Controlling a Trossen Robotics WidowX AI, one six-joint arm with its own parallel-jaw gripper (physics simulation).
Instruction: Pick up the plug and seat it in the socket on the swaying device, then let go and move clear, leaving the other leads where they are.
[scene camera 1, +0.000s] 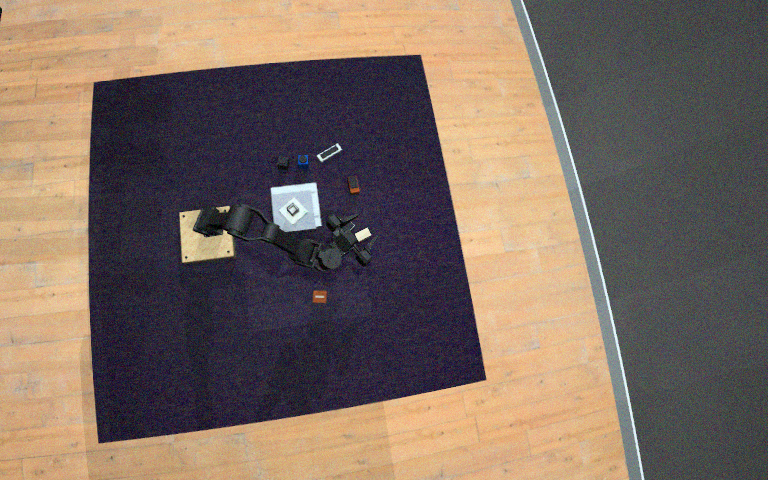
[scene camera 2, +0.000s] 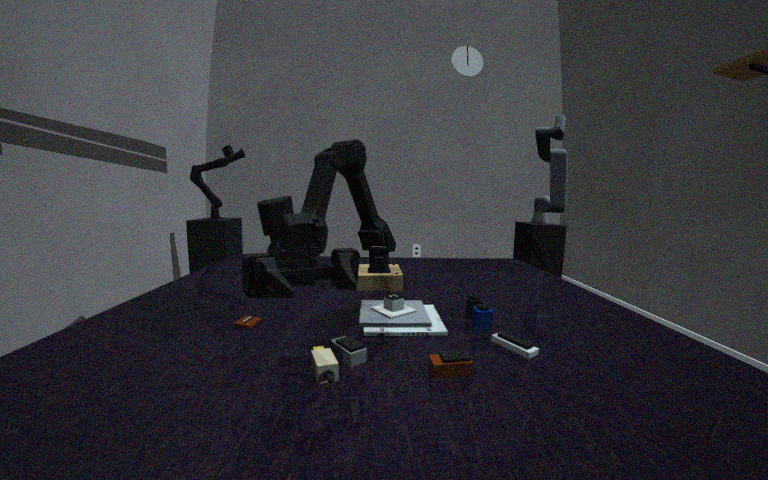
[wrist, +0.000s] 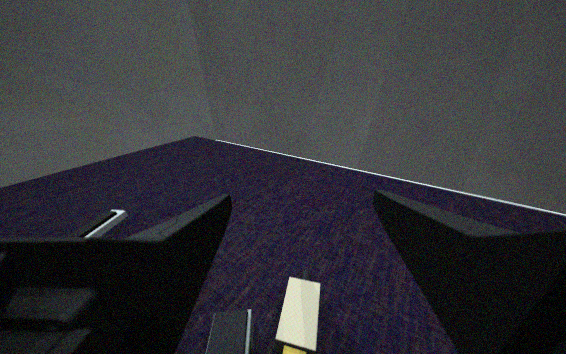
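The cream plug (scene camera 1: 363, 233) (scene camera 2: 325, 363) (wrist: 300, 312) with a yellow end lies on the dark mat, apart from the device. My gripper (scene camera 1: 364, 228) (scene camera 2: 311, 284) (wrist: 301, 198) is open and empty. It is raised above the plug, which shows between and below the spread fingers in the wrist view. The device (scene camera 1: 283, 195) (scene camera 2: 370, 320) is a grey plate on a white slab. On it, a white diamond-shaped plate carries the small grey socket (scene camera 1: 292, 209) (scene camera 2: 393, 302) with a dark top. The device does not show in the wrist view.
A grey block (scene camera 2: 353, 353) (wrist: 227, 332) with a black top lies close beside the plug. An orange-and-black block (scene camera 1: 353, 185) (scene camera 2: 450, 367), a white bar (scene camera 1: 329, 152) (scene camera 2: 514, 346), a blue block (scene camera 1: 303, 161) (scene camera 2: 482, 319), a black block (scene camera 1: 283, 163) and an orange tile (scene camera 1: 320, 296) (scene camera 2: 247, 322) lie around.
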